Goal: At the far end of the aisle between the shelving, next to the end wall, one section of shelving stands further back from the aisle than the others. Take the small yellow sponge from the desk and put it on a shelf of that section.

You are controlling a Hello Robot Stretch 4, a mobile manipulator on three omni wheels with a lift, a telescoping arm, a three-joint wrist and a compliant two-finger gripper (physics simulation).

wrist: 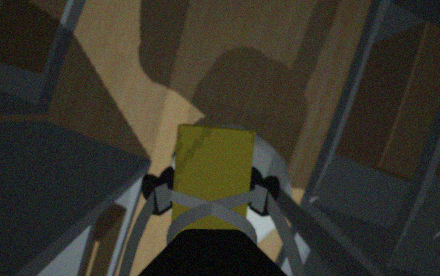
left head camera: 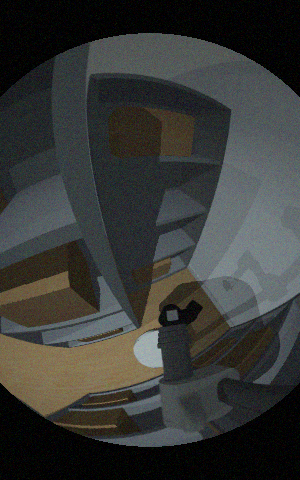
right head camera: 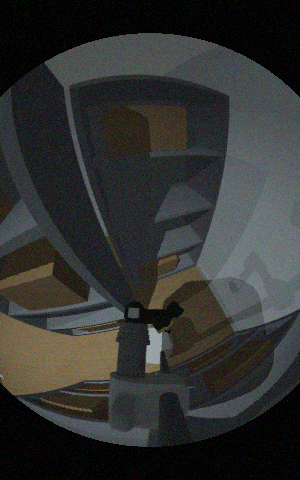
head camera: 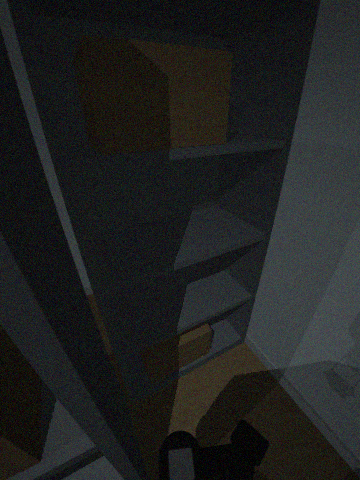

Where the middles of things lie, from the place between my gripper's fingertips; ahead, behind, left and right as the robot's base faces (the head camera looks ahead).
My hand is 10 mm below the small yellow sponge point(wrist: 211, 163).
